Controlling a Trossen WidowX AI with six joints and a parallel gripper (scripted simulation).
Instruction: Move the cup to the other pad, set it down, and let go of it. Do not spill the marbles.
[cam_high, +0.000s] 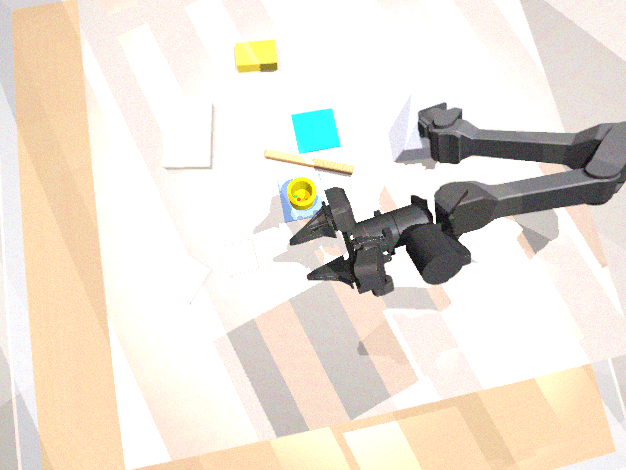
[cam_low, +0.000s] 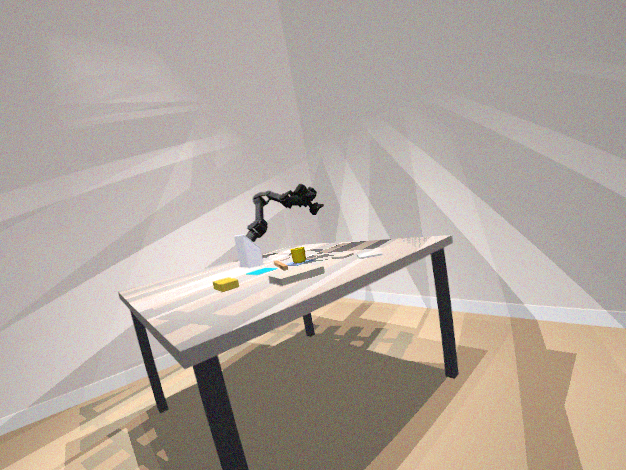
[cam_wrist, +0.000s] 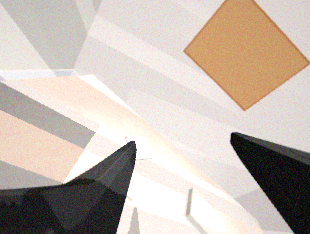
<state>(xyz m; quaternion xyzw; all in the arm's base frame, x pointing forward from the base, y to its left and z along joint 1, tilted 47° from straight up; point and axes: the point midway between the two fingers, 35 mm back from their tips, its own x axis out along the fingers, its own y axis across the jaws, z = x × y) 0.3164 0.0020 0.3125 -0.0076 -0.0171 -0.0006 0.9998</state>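
Now: the yellow cup 26 cm below my gripper tip, 17 cm to the right of it and 6 cm behind it. Round my gripper tip: pale blue pad (30 cm below, 17 cm to the right, 6 cm behind); cyan pad (34 cm to the right, 30 cm below, 14 cm behind); wooden bar (29 cm below, 26 cm to the right, 10 cm behind).
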